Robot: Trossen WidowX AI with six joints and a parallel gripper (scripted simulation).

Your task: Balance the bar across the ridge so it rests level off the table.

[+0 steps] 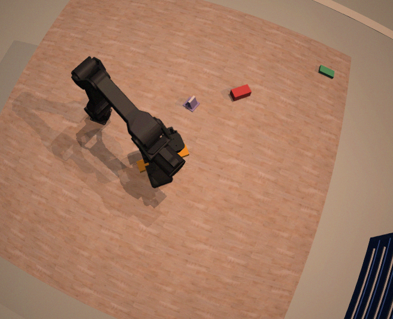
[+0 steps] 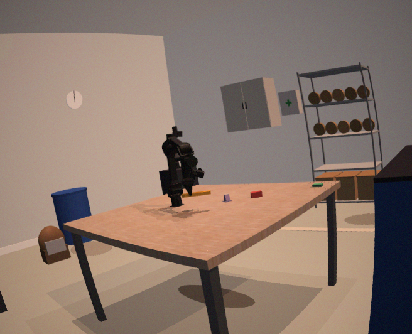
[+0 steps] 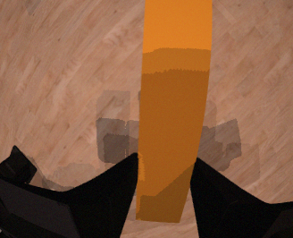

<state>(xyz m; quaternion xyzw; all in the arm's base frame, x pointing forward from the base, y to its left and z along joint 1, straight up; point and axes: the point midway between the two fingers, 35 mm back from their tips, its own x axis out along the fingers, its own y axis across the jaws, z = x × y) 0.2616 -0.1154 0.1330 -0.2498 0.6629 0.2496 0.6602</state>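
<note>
Right now the orange bar is 2 cm ahead of my gripper tip and 2 cm to the left of it. The rest, counted from my gripper tip: red block (17 cm ahead, 36 cm to the left, 8 cm below); then green block (48 cm ahead, 62 cm to the left, 9 cm below).
</note>
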